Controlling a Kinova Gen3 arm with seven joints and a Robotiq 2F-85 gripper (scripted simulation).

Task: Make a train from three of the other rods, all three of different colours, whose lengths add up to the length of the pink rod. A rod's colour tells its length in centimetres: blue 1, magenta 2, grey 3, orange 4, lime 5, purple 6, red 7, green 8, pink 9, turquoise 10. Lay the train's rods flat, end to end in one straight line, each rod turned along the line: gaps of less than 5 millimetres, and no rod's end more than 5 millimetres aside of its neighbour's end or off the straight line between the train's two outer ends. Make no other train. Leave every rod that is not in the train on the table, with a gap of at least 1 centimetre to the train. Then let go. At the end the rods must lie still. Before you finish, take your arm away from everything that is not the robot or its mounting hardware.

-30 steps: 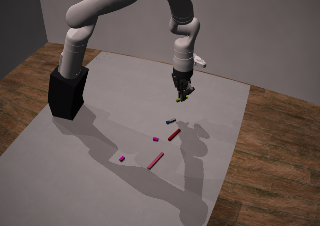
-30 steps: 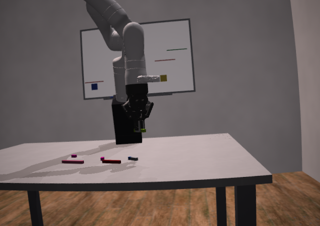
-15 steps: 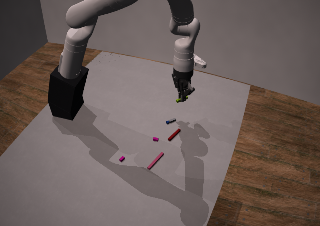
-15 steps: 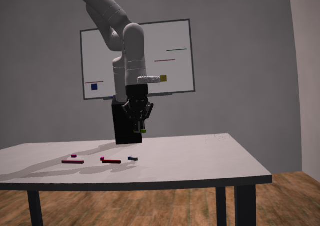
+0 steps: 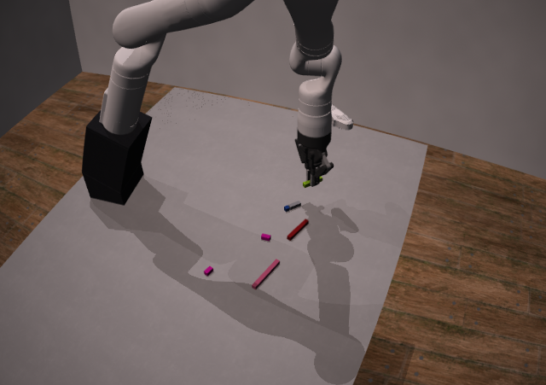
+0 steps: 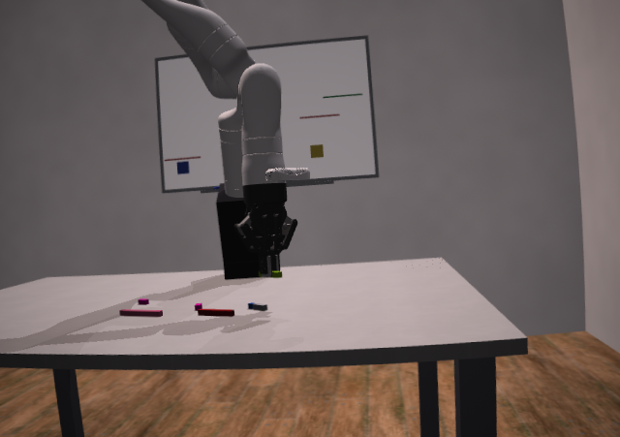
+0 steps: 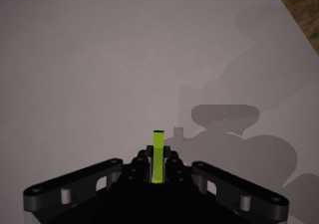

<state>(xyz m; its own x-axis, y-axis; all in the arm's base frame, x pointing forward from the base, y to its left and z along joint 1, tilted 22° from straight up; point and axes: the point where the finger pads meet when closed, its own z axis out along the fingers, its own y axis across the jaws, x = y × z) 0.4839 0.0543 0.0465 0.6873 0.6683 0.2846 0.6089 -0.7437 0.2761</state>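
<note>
Right now the grey rod is 80 mm below my hand, 40 mm behind it and 20 mm to the right of it. The rest, counted from my hand: lime rod 10 mm below; blue rod 80 mm below, 50 mm behind, 40 mm to the right; red rod 100 mm to the right, 80 mm below, 10 mm behind.
</note>
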